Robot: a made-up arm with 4 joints. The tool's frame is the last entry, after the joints.
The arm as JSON. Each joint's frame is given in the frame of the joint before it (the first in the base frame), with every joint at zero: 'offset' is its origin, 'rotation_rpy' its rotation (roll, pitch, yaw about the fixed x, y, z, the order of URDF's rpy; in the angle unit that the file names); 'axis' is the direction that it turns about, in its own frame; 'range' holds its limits. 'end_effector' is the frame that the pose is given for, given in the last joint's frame.
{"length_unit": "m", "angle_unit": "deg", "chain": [
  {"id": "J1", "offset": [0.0, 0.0, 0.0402], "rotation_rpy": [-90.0, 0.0, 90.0], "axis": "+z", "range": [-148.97, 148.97]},
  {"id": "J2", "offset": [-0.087, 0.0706, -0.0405], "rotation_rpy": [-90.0, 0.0, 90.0], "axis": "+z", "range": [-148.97, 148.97]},
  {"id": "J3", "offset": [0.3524, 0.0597, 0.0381], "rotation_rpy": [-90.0, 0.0, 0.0], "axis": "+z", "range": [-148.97, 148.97]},
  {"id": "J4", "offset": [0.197, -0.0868, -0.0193], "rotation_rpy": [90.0, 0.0, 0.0], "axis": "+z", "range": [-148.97, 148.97]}
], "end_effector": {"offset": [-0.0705, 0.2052, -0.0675], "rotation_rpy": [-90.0, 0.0, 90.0]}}
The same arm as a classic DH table. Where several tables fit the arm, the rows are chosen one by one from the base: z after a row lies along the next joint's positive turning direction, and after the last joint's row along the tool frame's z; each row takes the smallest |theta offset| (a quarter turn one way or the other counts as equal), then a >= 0, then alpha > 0; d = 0 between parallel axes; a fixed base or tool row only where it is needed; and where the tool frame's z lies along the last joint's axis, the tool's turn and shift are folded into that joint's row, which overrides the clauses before.
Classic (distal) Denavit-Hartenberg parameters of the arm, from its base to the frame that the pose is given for. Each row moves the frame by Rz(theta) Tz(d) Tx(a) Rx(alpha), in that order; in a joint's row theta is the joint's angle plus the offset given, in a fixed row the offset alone. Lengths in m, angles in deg.
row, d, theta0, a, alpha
base (fixed), 0.0402, -90, 0, 90
J1, -0.0405, -90, 0.0706, -90
J2, 0.1251, 0, 0.3524, -90
J3, 0.0404, 0, 0.197, 90
J4, 0.0193, 90, 0.2052, -90
tool (fixed), 0.0705, 0, 0, 0
Joint limits (deg, base to tool): -148.97..148.97 -148.97..148.97 -148.97..148.97 -148.97..148.97

